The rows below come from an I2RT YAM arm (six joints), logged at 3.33 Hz.
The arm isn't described. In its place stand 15 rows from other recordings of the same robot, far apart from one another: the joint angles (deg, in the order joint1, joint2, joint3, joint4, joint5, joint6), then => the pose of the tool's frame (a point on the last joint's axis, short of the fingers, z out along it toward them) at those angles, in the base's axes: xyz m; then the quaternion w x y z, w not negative.
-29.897, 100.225, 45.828, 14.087, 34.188, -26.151 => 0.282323 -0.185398 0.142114 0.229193 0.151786 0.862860 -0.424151
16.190, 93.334, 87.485, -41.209, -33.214, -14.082 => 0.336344 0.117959 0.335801 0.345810 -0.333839 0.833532 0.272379
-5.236, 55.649, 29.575, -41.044, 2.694, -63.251 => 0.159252 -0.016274 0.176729 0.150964 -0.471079 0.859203 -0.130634
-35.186, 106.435, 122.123, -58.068, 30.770, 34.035 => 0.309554 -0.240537 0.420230 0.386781 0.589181 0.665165 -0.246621
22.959, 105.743, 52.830, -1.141, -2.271, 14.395 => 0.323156 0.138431 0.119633 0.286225 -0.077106 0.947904 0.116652
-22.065, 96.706, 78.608, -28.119, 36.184, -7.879 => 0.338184 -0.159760 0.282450 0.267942 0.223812 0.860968 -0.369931
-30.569, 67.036, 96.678, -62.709, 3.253, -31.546 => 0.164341 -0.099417 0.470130 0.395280 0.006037 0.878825 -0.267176
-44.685, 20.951, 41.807, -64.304, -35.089, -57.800 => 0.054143 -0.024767 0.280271 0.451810 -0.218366 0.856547 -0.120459
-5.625, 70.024, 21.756, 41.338, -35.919, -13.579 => 0.240641 -0.002715 0.206315 0.660432 -0.253351 0.696182 0.122364
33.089, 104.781, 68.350, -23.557, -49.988, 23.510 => 0.293907 0.224060 0.187648 0.013146 -0.182113 0.863253 0.470591
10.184, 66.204, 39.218, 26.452, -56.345, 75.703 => 0.243533 0.073856 0.296478 0.225669 0.059429 0.706435 0.668200
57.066, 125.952, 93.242, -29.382, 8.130, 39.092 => 0.256868 0.387282 0.148765 0.211892 -0.134335 0.958834 0.133012
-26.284, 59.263, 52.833, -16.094, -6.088, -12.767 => 0.213542 -0.101254 0.330693 0.537478 0.068439 0.828113 -0.143746
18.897, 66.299, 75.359, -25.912, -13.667, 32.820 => 0.234089 0.089024 0.421585 0.490714 0.026269 0.800097 0.344026
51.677, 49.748, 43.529, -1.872, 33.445, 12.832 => 0.140741 0.146422 0.333499 0.646844 -0.062650 0.744846 0.151239
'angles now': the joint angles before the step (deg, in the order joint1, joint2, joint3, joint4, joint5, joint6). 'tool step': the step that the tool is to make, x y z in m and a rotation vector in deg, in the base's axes. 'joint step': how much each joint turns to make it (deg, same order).
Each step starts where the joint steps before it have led.
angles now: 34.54 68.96 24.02 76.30 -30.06 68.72
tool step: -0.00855 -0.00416 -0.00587 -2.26 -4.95 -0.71
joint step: 0.13 -1.61 -2.42 0.95 -1.72 -5.16
